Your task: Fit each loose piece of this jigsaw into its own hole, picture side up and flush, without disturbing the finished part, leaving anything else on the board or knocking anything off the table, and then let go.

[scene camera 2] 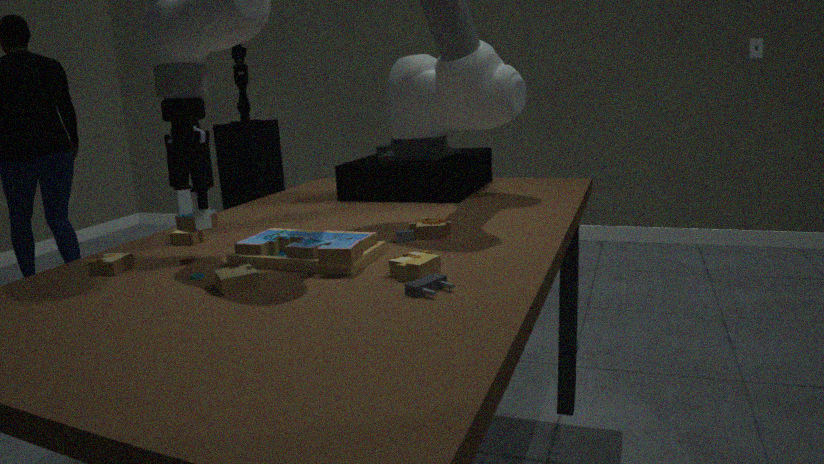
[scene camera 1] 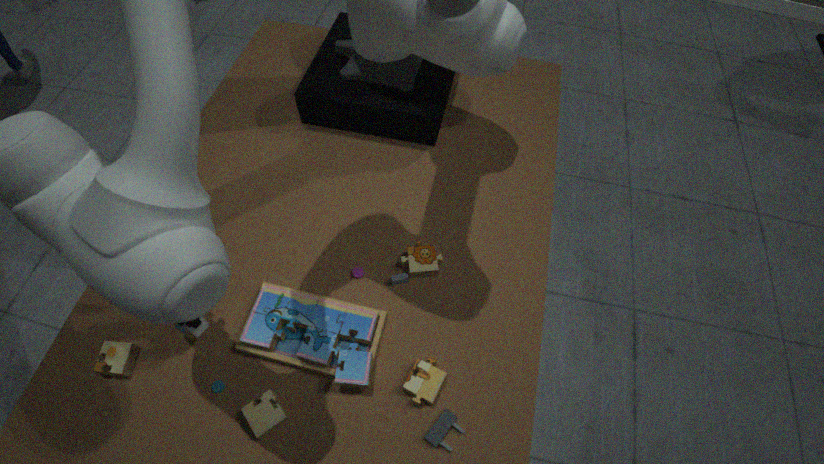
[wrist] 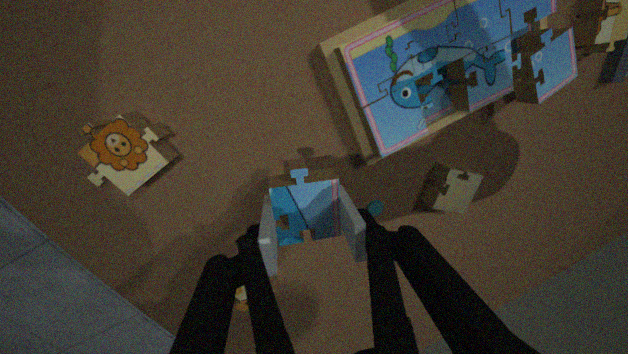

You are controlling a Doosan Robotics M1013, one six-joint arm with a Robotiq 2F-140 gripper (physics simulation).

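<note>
My gripper (wrist: pixel 305 204) (scene camera 2: pixel 194 216) is shut on a blue jigsaw piece (wrist: pixel 320 207) (scene camera 2: pixel 184 219), picture side up with a pink edge line, held above the table left of the board. The board (scene camera 1: pixel 271 356) (scene camera 2: pixel 276 262) (wrist: pixel 337 77) holds the whale picture, with gaps at its lower middle and right. A blue corner piece (scene camera 1: pixel 355 366) (wrist: pixel 557 70) (scene camera 2: pixel 339 262) is at the board's lower right; it appears to overlap the front rim and stick out past it. The arm hides most of the gripper in scene camera 1.
Lion pieces (scene camera 1: pixel 425 256) (wrist: pixel 120 150), a sun piece (scene camera 1: pixel 117 356), a plain cream piece (scene camera 1: pixel 263 413) and a yellowish piece (scene camera 1: pixel 426 383) lie around the board. A grey plug-like object (scene camera 1: pixel 442 429), a purple disc (scene camera 1: pixel 358 272), a teal disc (scene camera 1: pixel 217 386) and a small grey block (scene camera 1: pixel 398 278) also lie there.
</note>
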